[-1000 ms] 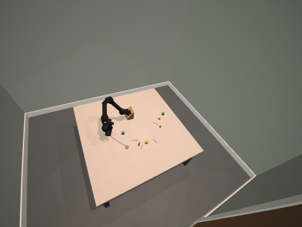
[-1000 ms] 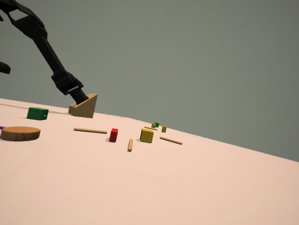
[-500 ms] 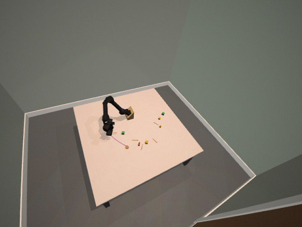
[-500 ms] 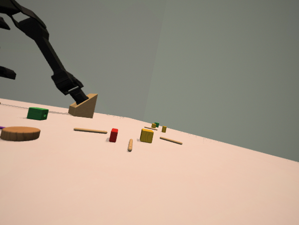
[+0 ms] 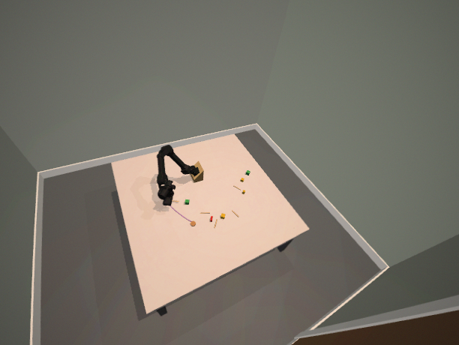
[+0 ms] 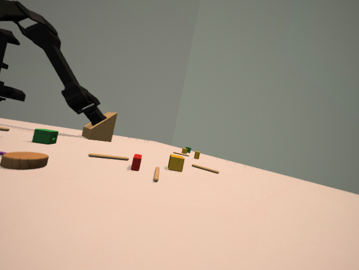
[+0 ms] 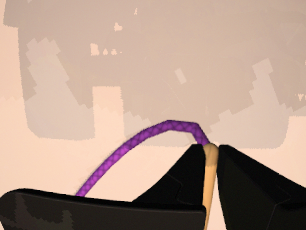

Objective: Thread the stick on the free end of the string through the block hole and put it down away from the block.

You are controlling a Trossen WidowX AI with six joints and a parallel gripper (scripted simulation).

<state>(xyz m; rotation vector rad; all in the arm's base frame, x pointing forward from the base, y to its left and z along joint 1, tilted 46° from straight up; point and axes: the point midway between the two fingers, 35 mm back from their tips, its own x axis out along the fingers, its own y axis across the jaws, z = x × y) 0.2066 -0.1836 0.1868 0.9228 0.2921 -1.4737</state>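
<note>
Now: gripper tip 5 cm short of the green block and 13 cm to the right of it. The rest, counted from my gripper tip: red block (24 cm ahead, 28 cm to the left); then thin wooden stick (1 cm ahead, 2 cm to the left); then round wooden button (24 cm ahead, 13 cm to the left, 1 cm below).
</note>
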